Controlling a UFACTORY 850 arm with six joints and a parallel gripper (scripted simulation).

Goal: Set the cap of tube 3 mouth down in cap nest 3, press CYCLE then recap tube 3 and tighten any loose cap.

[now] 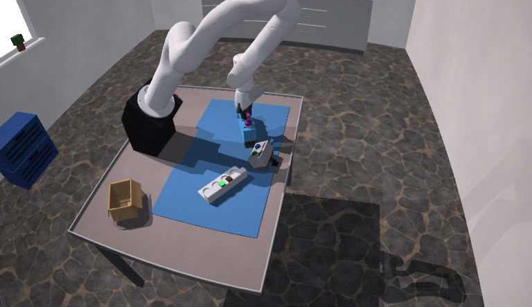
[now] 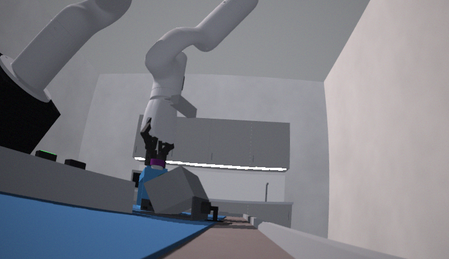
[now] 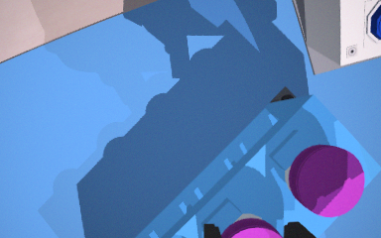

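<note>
The magenta cap is 1 cm below my hand. Also, from my hand: grey key housing: 17 cm to the right, 11 cm ahead, 8 cm below; then blue key: 14 cm to the right, 9 cm ahead, 6 cm below; then green key: 19 cm to the right, 9 cm ahead, 6 cm below.
</note>
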